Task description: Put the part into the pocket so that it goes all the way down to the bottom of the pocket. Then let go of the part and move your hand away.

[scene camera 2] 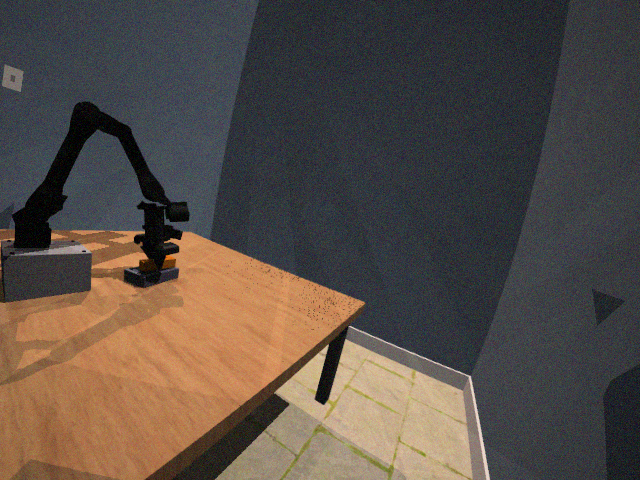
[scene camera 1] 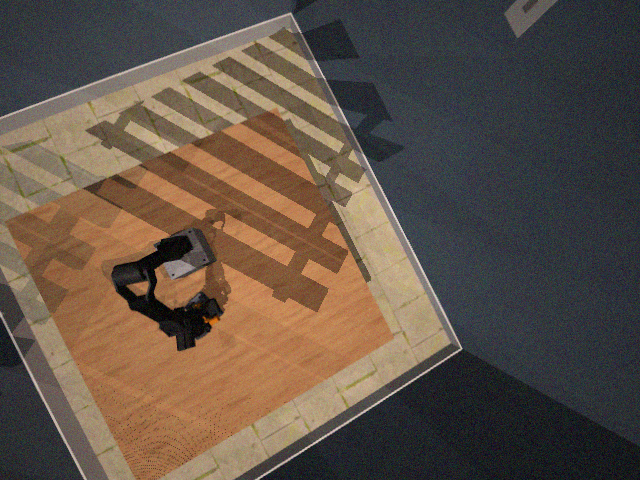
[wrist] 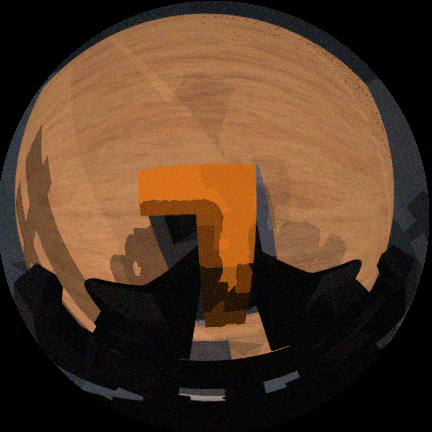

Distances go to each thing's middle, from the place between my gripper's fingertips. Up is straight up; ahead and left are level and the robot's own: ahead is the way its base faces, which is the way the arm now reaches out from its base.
Labels:
My hand is 2 cm to the right of the orange part [wrist: 222, 195] and 1 cm below it. Also, from my hand: pocket block [scene camera 2: 134, 275] 1 cm behind, 2 cm below.

